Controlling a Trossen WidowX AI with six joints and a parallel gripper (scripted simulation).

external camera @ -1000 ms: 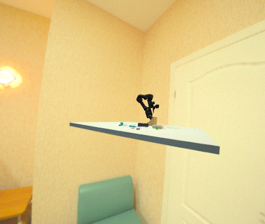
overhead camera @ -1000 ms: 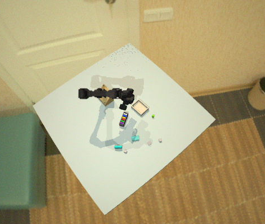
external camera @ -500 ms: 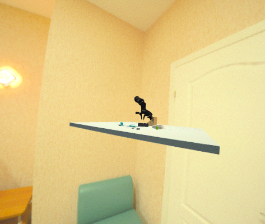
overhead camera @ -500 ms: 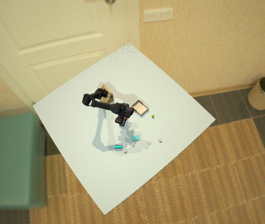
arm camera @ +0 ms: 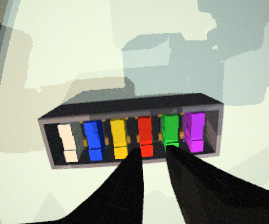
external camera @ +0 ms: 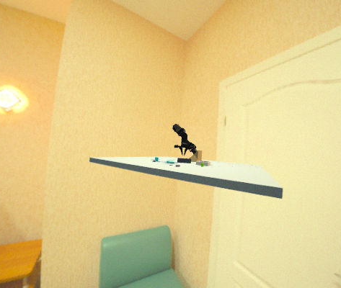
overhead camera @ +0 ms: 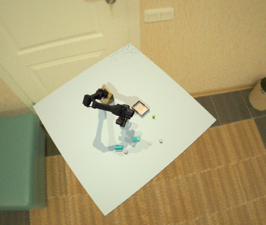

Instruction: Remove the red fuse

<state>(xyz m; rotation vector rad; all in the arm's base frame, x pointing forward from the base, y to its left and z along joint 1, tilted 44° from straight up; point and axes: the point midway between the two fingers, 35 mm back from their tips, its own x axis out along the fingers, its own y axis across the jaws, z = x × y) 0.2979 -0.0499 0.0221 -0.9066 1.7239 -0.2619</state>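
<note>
My gripper tip is 4 cm above the red fuse. From my gripper tip the other things lie so: tray (20 cm to the left, 6 cm below, 1 cm ahead); then green fuse (4 cm below, 2 cm to the right, 1 cm ahead).
</note>
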